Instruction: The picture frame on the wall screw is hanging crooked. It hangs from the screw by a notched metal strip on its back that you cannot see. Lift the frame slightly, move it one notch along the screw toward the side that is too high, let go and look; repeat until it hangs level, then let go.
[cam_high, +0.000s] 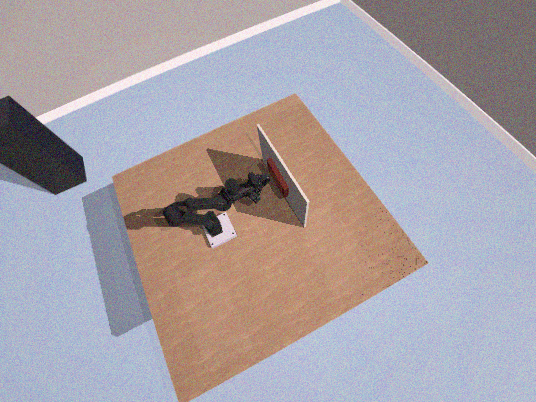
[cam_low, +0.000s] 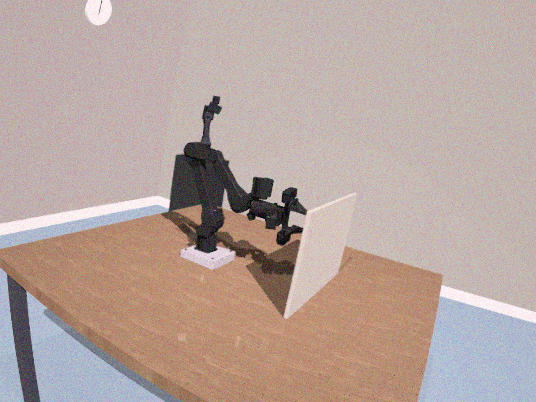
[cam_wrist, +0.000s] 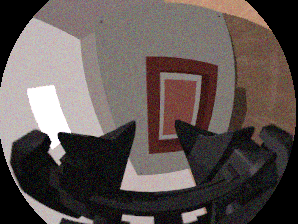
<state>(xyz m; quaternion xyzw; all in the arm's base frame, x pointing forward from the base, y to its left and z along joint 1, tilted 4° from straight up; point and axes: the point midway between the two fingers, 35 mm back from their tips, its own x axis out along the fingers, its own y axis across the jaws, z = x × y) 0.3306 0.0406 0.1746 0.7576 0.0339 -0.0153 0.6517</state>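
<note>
The picture frame is 5 cm ahead of my gripper tip, 1 cm to the left of it and 5 cm below it. Also, from my gripper tip: white wall panel: 6 cm ahead, 1 cm to the left, 7 cm below.
</note>
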